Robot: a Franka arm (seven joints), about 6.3 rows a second.
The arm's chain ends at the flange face. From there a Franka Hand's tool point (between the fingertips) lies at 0.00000 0.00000 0.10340 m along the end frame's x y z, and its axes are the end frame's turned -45 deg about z.
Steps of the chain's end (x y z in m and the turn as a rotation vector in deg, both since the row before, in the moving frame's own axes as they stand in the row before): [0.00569, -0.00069, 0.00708, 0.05, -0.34, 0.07]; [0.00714, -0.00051, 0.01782, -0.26, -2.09, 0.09]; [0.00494, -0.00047, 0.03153, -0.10, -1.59, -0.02]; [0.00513, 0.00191, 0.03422, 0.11, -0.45, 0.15]
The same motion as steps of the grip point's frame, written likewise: [0.00414, 0.00304, 0.00708, 0.28, -0.21, 0.07]; [0.00241, 0.00235, 0.01775, 1.29, -1.66, 0.09]; [0.00167, 0.00126, 0.03149, 1.05, -1.20, -0.02]; [0.00184, 0.00426, 0.03422, 0.40, -0.24, 0.15]
